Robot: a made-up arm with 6 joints.
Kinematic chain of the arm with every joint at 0, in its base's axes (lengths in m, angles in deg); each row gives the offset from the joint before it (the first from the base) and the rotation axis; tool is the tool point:
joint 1: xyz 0 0 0.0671 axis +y
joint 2: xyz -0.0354 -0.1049 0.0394 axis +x
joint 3: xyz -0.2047 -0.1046 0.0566 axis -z
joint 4: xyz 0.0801 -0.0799 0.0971 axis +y
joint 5: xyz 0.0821 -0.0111 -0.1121 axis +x
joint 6: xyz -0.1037 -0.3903 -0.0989 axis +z
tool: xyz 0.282 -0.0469 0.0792
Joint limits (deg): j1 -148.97..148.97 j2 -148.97..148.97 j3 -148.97..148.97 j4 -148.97..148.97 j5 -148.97..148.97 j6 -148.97..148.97
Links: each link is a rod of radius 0.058 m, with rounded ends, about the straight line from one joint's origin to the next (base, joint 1, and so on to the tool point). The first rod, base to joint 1, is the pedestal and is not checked.
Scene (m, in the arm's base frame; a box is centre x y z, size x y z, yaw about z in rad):
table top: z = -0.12
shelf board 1: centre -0.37 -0.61 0.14 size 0.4 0.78 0.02 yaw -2
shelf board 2: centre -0.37 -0.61 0.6 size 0.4 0.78 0.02 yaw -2
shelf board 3: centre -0.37 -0.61 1.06 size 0.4 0.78 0.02 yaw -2
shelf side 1: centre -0.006 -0.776 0.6 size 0.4 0.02 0.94 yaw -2
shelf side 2: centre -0.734 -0.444 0.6 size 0.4 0.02 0.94 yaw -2
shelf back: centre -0.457 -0.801 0.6 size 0.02 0.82 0.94 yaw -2
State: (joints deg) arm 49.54 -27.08 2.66 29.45 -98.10 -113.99
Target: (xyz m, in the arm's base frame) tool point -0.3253 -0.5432 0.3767
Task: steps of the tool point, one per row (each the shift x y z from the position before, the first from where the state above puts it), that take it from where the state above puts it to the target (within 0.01 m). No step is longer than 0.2 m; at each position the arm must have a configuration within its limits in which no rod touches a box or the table.
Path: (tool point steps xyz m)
1: -0.1037 -0.0316 0.1210
2: -0.1312 -0.0484 0.0902
3: -0.1505 -0.0569 0.0499
4: -0.1588 -0.0562 0.0042
5: -0.1548 -0.0467 -0.0419
6: -0.1378 -0.0295 -0.0834
7: -0.1094 -0.0074 -0.1159
8: -0.0719 0.0166 -0.1357
9: 0.0162 -0.1512 -0.0168
10: 0.0687 -0.1298 -0.0310
11: 0.1068 -0.0908 -0.0435

